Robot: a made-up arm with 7 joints. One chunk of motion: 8 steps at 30 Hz.
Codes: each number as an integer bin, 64 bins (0 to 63) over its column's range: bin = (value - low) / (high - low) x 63, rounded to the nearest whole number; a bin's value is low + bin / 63 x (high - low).
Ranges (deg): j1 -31..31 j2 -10..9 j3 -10..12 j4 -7..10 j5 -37..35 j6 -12..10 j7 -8..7
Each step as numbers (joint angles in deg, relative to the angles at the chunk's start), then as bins.
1 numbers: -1.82 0.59 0.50 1.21 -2.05 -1.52 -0.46
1 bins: 30 35 30 30 31 30 32
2 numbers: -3.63 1.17 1.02 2.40 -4.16 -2.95 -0.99
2 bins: 28 37 32 35 29 26 29
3 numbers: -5.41 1.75 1.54 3.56 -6.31 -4.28 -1.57
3 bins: 26 39 33 39 27 22 27
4 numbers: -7.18 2.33 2.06 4.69 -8.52 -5.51 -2.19
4 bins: 24 41 35 43 25 19 24
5 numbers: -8.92 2.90 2.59 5.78 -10.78 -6.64 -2.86
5 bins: 22 43 36 47 23 15 22
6 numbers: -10.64 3.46 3.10 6.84 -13.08 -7.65 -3.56
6 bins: 21 45 38 51 21 12 19
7 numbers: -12.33 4.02 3.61 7.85 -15.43 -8.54 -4.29
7 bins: 19 46 39 55 19 10 16
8 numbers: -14.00 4.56 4.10 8.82 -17.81 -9.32 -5.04
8 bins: 17 48 40 59 17 8 12
